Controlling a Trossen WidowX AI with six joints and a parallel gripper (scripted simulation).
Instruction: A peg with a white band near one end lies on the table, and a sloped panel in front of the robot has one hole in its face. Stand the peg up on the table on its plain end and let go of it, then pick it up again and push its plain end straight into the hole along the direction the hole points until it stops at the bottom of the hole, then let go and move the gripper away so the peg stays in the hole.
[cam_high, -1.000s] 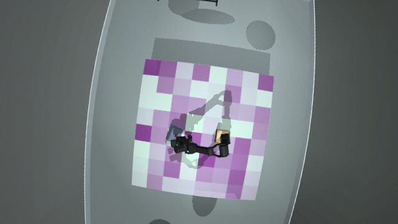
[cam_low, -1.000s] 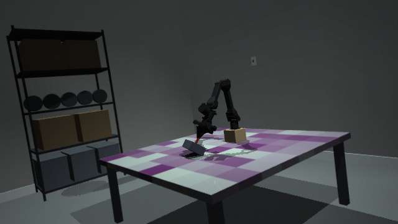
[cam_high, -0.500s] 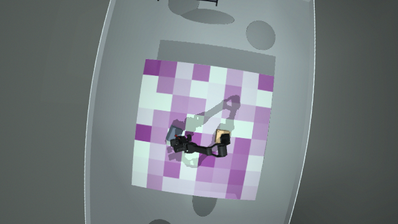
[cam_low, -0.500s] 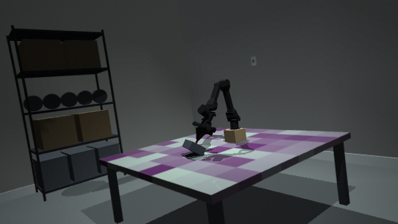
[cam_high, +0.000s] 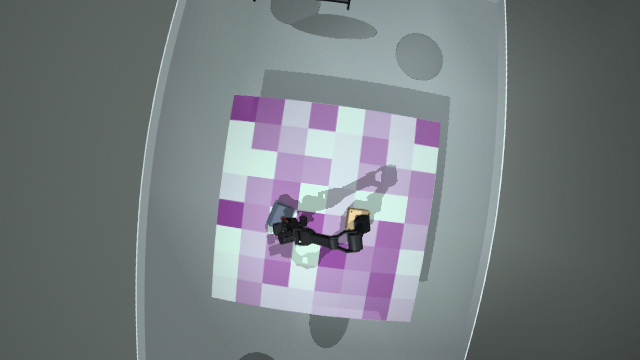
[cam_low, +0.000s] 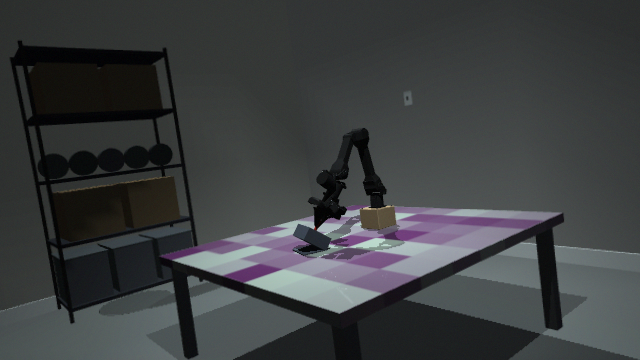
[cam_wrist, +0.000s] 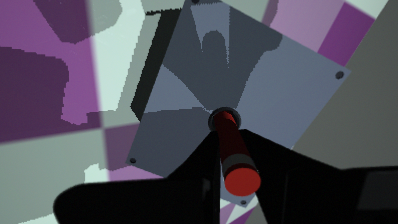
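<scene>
My gripper tip is 10 mm past the red peg, 10 mm to the right of it and 10 mm below it. Also, from my gripper tip: grey sloped panel: 20 mm ahead, 10 mm to the right, 40 mm below.
</scene>
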